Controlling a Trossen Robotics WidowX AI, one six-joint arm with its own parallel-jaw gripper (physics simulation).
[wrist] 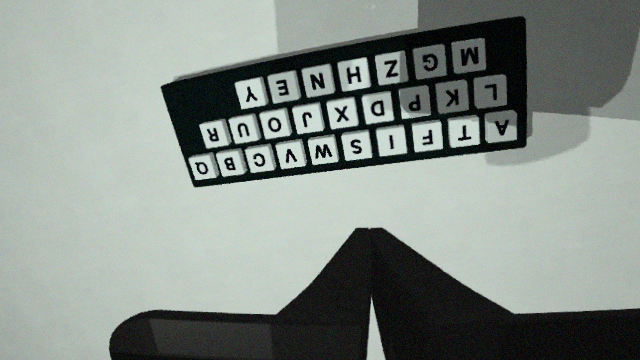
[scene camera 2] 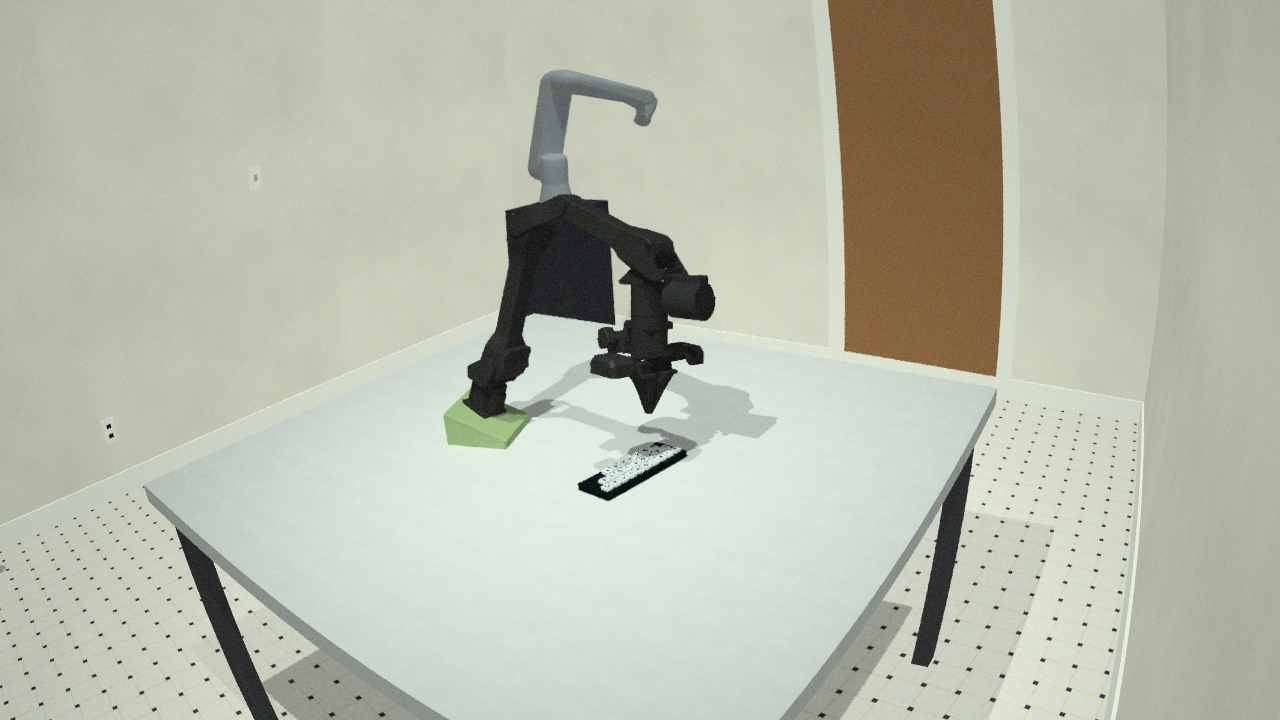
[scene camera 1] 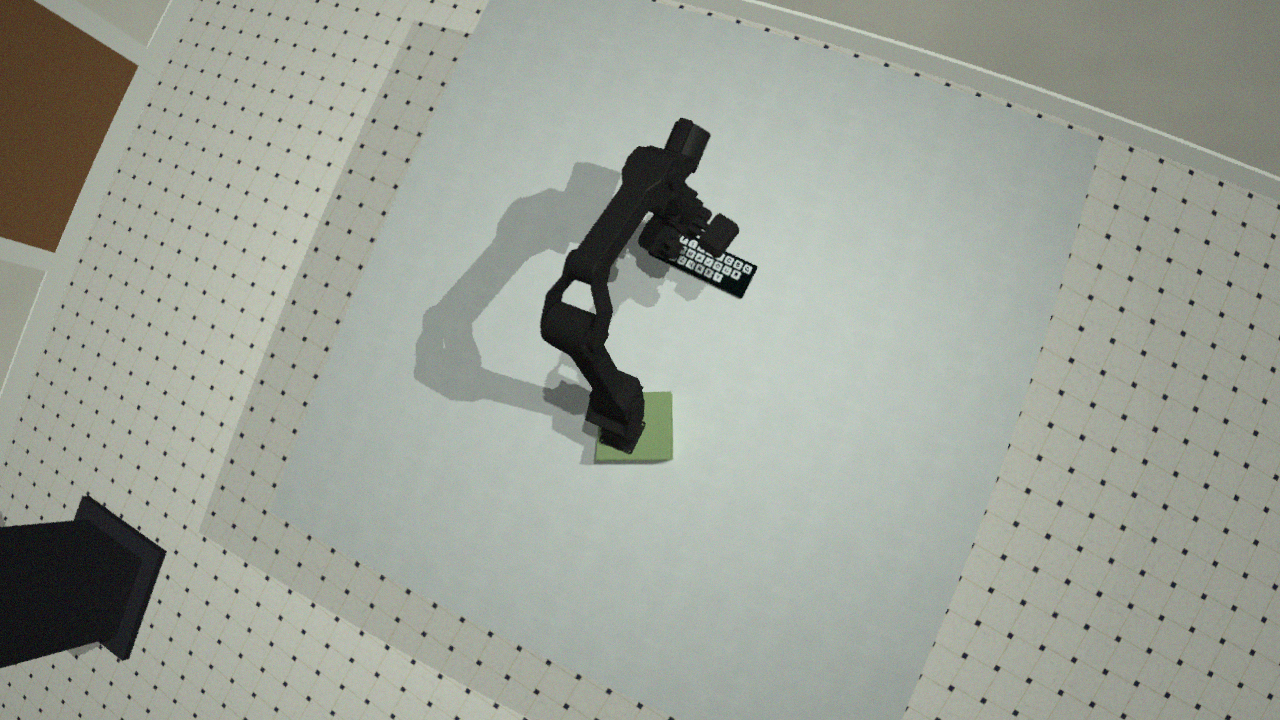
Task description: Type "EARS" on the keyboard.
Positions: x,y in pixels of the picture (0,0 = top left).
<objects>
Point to a black keyboard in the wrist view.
At 424,95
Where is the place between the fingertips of the gripper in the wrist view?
At 368,241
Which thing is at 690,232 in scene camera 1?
The gripper.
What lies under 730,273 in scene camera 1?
A black keyboard.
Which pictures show the gripper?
The wrist view, scene camera 2 and scene camera 1: all of them.
</objects>
